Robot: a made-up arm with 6 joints. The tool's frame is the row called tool.
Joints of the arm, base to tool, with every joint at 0 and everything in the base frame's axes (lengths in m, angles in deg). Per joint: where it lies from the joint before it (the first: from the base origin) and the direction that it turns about. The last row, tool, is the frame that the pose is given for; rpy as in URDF.
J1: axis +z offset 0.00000 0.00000 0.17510
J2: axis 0.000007 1 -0.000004 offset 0.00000 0.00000 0.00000
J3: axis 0.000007 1 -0.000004 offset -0.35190 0.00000 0.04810
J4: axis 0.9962 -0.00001 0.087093 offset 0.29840 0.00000 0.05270
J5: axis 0.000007 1 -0.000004 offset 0.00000 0.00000 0.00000
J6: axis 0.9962 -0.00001 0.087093 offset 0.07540 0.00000 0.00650
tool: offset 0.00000 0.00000 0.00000 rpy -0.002 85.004 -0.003
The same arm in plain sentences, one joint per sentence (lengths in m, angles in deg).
The arm has six revolute joints in a row. What follows holds with every joint at zero, and every direction is one of the base frame's.
Joint 1 is mounted 0.1751 m along +z from the base frame's origin and rotates about +z.
Joint 2 is mounted at the same point as joint 1 and rotates about +y.
Joint 3 is mounted 0.3519 m along -x and 0.0481 m along +z from joint 2 and rotates about +y.
Joint 4 is mounted 0.2984 m along +x and 0.0527 m along +z from joint 3 and rotates about the direction (0.9962, 0, 0.0871).
Joint 5 is mounted at the same point as joint 4 and rotates about +y.
Joint 6 is mounted 0.0754 m along +x and 0.0065 m along +z from joint 5 and rotates about the direction (0.9962, 0, 0.0871).
The tool frame, which is the frame that the pose is given for, is mounted at the same point as joint 6; its axes are the base frame's turned by roll 0, pitch 85 and yaw 0 deg (as in URDF: about the fixed x, then y, then z).

